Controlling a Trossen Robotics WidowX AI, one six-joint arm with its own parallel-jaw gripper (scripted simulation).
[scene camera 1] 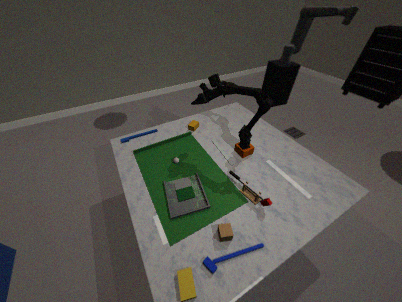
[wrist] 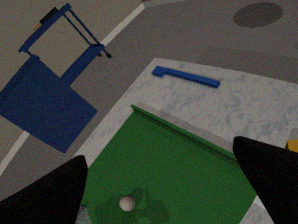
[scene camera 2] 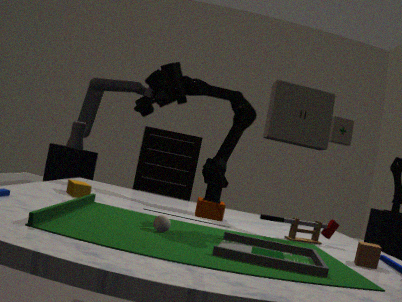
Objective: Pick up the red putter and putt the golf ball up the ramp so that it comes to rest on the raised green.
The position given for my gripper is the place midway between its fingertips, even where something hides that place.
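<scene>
There's a low green wall [scene camera 2: 41, 215] here, and I can see that wall [wrist: 213, 147] in the wrist view too. My gripper [scene camera 2: 144, 103] is open and holding nothing, and the wrist view shows the gripper [wrist: 160, 154] as well.
</scene>
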